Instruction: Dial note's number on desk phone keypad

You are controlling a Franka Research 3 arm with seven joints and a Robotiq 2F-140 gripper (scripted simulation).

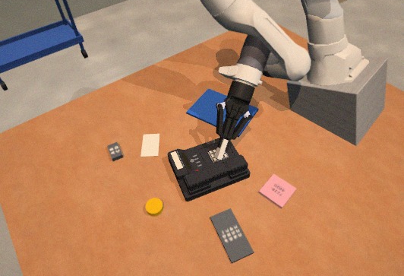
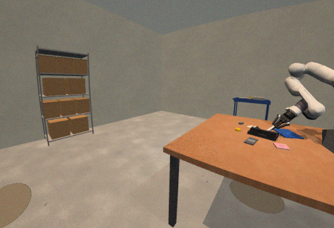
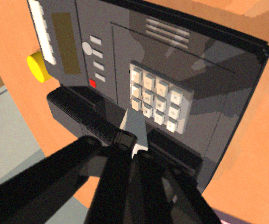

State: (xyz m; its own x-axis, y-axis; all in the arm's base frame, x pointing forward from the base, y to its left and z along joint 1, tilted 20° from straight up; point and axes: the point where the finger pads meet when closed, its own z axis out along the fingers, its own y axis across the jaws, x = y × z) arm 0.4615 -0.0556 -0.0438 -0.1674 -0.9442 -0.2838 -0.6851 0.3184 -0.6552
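The handset lies 6 cm ahead of my hand, 5 cm to the left of it and 2 cm below it. Also, from my hand: cream card: 21 cm to the right, 15 cm ahead, 7 cm below; then blue pad: 18 cm to the right, 15 cm behind, 6 cm below; then grey keypad slab: 21 cm to the left, 14 cm ahead, 6 cm below.
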